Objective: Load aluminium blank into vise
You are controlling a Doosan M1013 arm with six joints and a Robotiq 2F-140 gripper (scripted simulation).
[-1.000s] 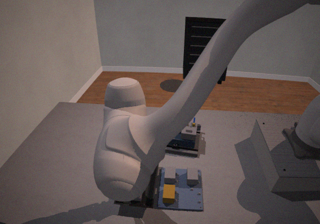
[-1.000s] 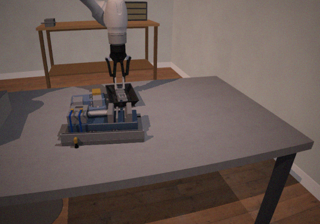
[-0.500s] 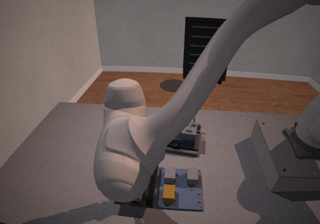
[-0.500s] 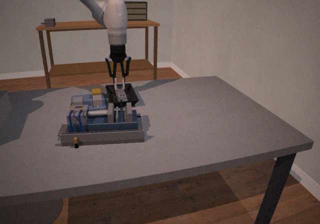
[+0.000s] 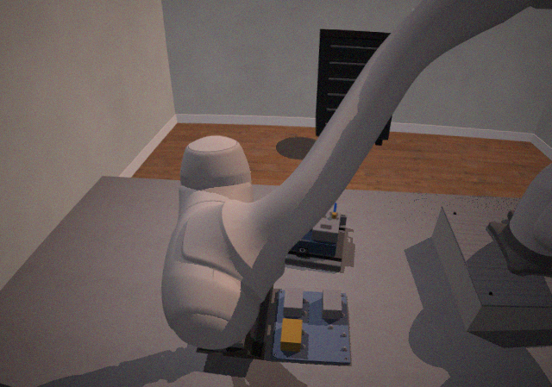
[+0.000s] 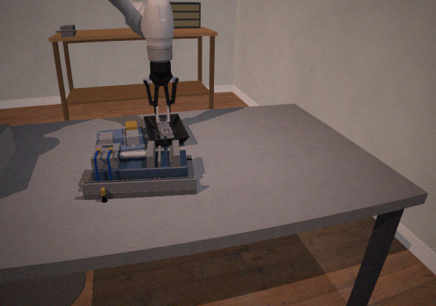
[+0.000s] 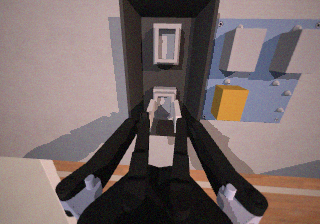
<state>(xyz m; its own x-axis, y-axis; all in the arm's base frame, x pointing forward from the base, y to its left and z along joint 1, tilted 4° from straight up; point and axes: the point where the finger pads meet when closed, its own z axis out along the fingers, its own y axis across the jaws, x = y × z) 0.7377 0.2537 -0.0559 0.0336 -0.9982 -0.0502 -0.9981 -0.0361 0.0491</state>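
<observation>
Right now the brass blank is 12 cm behind my hand, 5 cm below it and 1 cm to the right of it. The rest, counted from my hand: blue vise (34 cm to the right, 9 cm behind, 3 cm below); aluminium blank (12 cm behind, 10 cm to the right, 5 cm below); infeed plate (16 cm behind, 7 cm below, 6 cm to the right).
</observation>
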